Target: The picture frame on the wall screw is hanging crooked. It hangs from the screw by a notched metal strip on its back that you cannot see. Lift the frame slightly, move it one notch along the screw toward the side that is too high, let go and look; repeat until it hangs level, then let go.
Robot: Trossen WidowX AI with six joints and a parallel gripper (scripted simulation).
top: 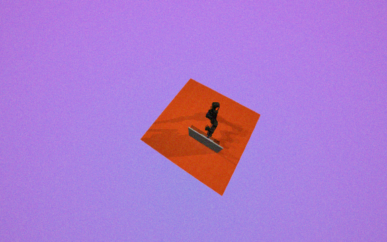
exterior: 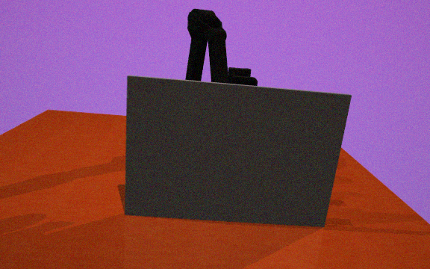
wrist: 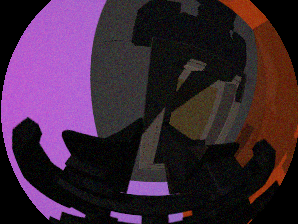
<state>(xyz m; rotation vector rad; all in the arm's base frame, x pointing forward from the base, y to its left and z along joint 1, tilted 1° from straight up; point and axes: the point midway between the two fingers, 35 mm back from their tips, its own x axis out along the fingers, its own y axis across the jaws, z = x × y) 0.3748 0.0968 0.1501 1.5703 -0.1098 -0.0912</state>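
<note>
Right now the picture frame is 5 cm below my gripper tip and 1 cm ahead of it. Round my gripper tip: grey wall panel: 7 cm below, 2 cm to the right, 2 cm ahead.
</note>
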